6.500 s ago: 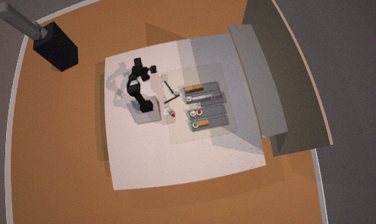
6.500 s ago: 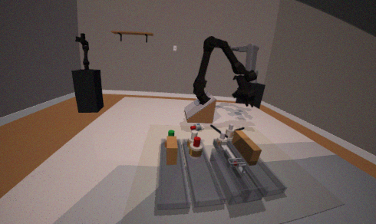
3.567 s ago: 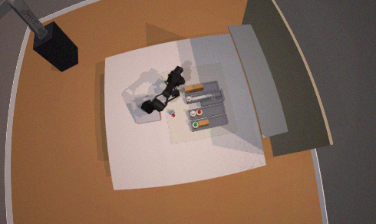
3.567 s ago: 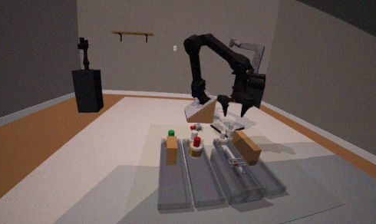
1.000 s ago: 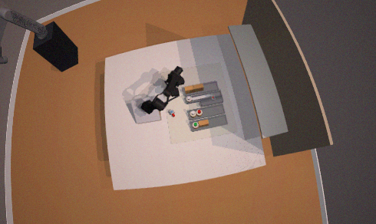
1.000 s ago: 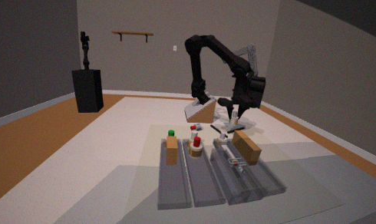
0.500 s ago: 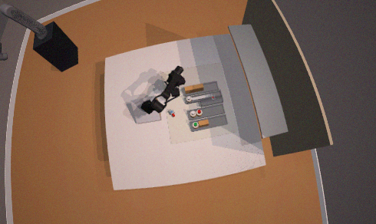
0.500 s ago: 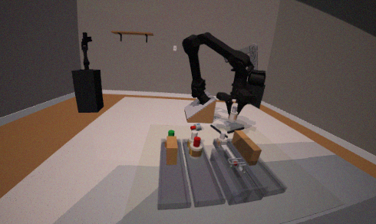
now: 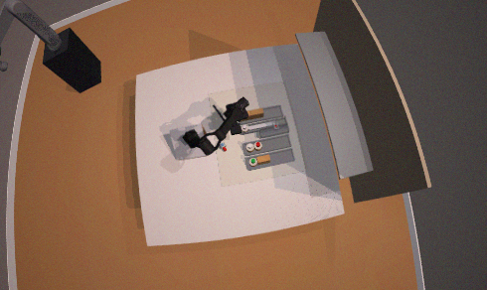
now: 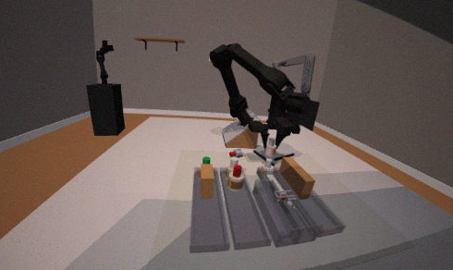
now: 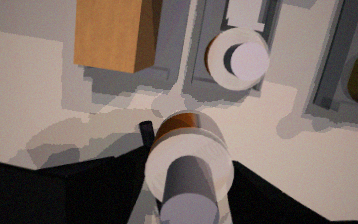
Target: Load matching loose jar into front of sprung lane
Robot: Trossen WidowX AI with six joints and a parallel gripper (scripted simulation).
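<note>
Right now the sprung lane is 20 cm ahead of my gripper tip, 7 cm to the right of it and 7 cm below it. Also, from my gripper tip: pale pusher plate 16 cm ahead, 8 cm to the right, 4 cm below.
</note>
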